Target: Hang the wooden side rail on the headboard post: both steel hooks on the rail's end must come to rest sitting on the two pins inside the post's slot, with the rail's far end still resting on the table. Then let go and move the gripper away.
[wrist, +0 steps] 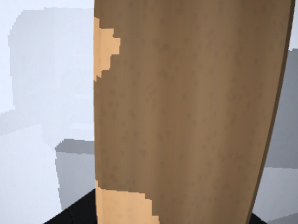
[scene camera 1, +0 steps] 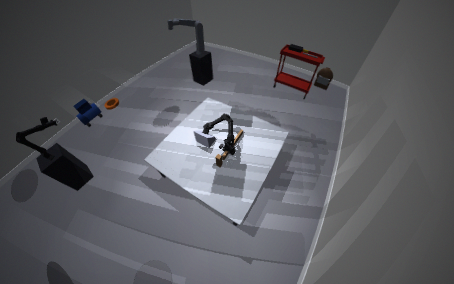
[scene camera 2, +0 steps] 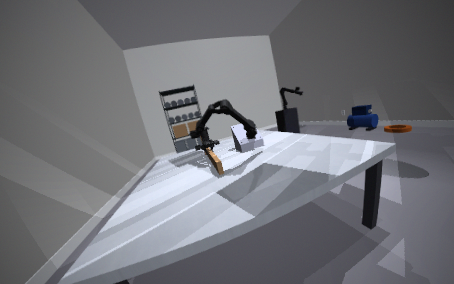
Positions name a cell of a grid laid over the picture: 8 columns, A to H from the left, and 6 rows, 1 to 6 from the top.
A side rail (wrist: E3): 3 cm from the lens.
